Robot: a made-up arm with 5 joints.
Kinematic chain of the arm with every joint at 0, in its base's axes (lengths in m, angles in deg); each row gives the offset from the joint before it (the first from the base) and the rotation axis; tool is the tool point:
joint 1: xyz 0 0 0.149 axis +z
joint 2: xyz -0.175 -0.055 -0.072 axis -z
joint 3: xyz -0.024 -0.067 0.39 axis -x
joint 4: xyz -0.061 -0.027 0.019 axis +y
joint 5: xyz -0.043 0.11 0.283 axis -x
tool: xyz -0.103 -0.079 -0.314
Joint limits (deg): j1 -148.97..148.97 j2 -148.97..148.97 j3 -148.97..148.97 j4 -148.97..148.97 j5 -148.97..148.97
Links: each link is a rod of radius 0.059 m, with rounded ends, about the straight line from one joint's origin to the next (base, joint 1, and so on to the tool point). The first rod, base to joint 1, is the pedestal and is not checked.
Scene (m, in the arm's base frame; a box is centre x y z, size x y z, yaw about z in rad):
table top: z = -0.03
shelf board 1: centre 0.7 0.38 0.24 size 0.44 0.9 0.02 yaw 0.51
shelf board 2: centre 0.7 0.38 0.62 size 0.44 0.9 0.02 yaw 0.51
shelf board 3: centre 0.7 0.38 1 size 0.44 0.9 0.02 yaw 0.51
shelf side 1: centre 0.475 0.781 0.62 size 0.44 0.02 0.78 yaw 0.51
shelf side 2: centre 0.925 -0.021 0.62 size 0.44 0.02 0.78 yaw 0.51
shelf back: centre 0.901 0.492 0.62 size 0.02 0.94 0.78 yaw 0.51
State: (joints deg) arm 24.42 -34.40 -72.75 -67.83 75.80
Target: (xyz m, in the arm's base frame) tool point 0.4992 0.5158 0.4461
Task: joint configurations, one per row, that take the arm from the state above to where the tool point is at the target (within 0.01 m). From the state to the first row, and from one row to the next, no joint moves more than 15 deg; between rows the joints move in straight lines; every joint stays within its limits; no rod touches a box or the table.
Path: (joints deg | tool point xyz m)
1: 10.04 -23.22 -80.59 -78.64 78.89 | -0.4807 -0.3436 0.2193
2: -4.34 -12.03 -88.43 -89.44 81.97 | -0.5855 -0.0458 0.2247
3: -18.72 -0.85 -96.27 -100.25 85.06 | -0.5094 0.2584 0.2519
4: -33.11 10.34 -104.11 -111.06 88.14 | -0.2830 0.4619 0.3000
5: -47.49 21.52 -111.95 -121.86 91.23 | 0.0031 0.4979 0.3664
6: -61.87 32.71 -119.79 -132.67 94.31 | 0.2371 0.3692 0.4461
7: -73.75 31.95 -113.91 -123.48 108.15 | 0.3240 0.4325 0.4362
8: -85.64 31.19 -108.03 -114.30 121.98 | 0.4119 0.4828 0.4335
9: -97.53 30.43 -102.15 -105.11 135.81 | 0.4992 0.5158 0.4461

